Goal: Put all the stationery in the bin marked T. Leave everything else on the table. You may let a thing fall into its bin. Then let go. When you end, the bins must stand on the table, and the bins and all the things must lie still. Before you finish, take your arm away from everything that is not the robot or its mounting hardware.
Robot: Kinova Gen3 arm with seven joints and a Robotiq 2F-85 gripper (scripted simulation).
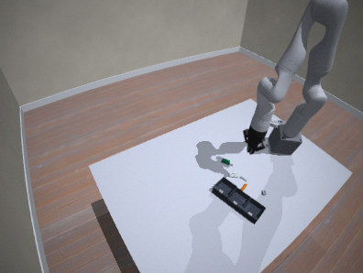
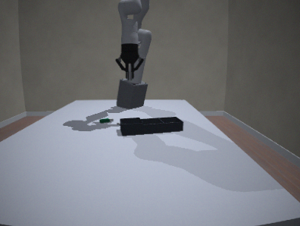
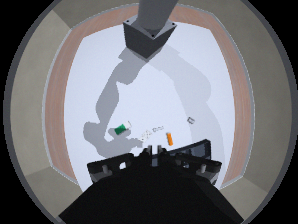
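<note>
Now: hand 200 mm above the long black bin, 110 mm short of it and 90 mm to the right of it. The rest, counted from my hand: small orange thing: 210 mm below, 50 mm to the left, 30 mm ahead; then thin grey stick: 210 mm below, 10 mm to the left, 10 mm behind; then small white object: 210 mm below, 40 mm to the right, 20 mm ahead.
</note>
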